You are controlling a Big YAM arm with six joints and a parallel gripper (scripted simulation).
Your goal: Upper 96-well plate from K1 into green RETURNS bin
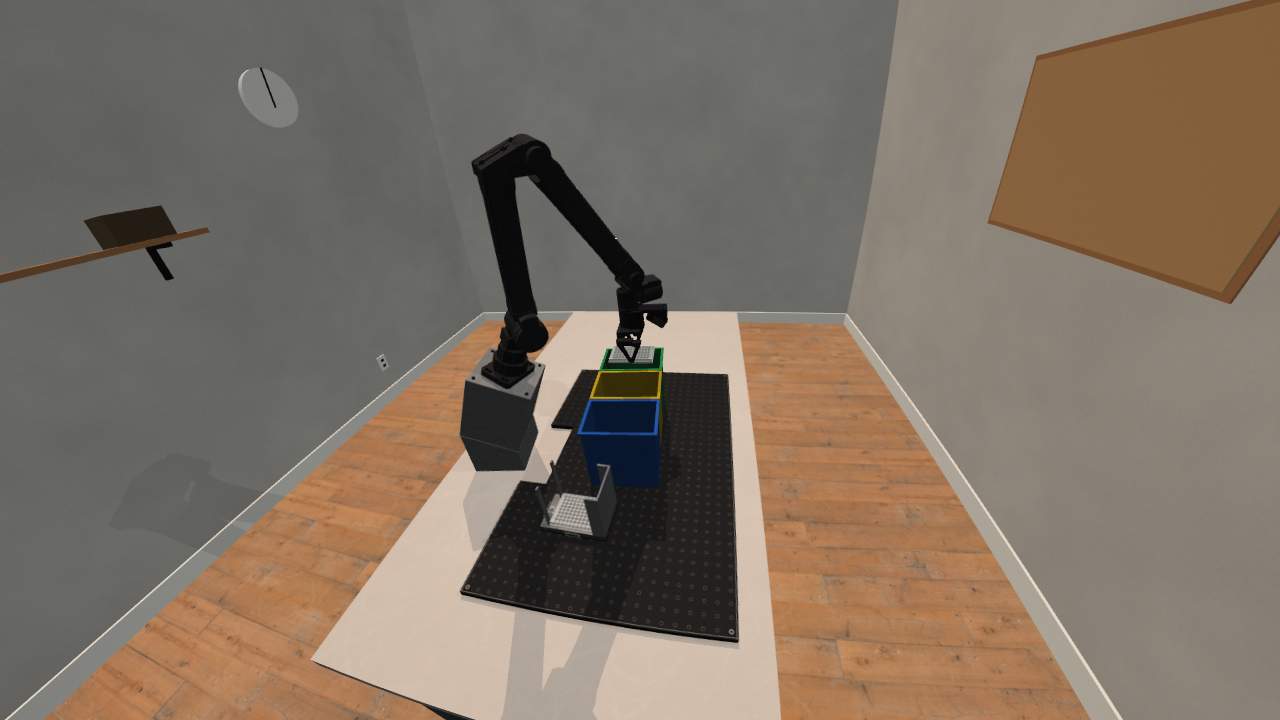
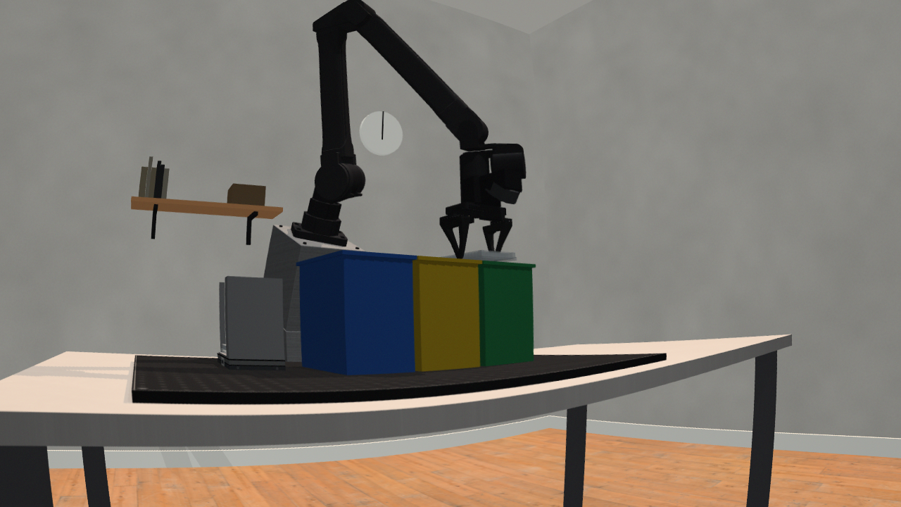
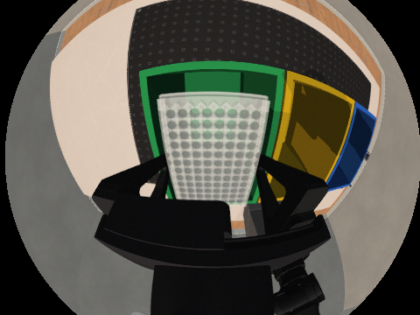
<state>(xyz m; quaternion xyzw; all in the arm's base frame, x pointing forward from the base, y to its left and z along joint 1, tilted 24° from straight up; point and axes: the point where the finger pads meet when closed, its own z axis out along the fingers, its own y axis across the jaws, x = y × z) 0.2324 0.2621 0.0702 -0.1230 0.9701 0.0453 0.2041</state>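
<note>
My hand is 11 cm above the green bin. The rest, counted from my hand: grey rack wall 10 cm ahead, 42 cm to the right, 12 cm below; yellow bin 3 cm ahead, 13 cm to the right, 11 cm below; blue bin 7 cm ahead, 25 cm to the right, 11 cm below.
</note>
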